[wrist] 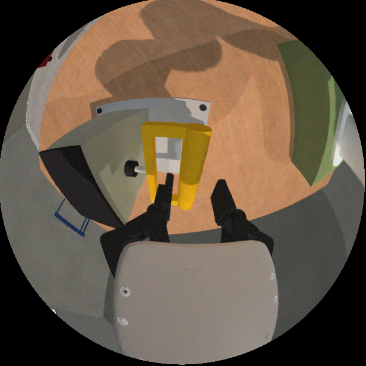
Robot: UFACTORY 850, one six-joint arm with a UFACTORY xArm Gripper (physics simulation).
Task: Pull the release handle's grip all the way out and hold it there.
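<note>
The release handle is a yellow frame with a thick round grip (194,165), in the middle of the wrist view. A short pale rod (140,170) joins it to a black collar (131,168) on the grey-green housing (107,150) at the left. My gripper (193,185) is partly open, with nothing held between its fingers. The left fingertip overlaps the frame's opening, left of the thick grip, and hides part of the frame's lower left corner. The right finger is to the right of the grip, with a gap between them. Whether the left finger reaches into the opening is hard to tell.
The housing's black side (75,175) faces the lower left. A pale base plate (125,104) with dark screws lies behind the handle on the wooden table (240,125). A green block (312,110) stands at the right. A blue wire-like frame (70,224) shows beyond the table's left edge.
</note>
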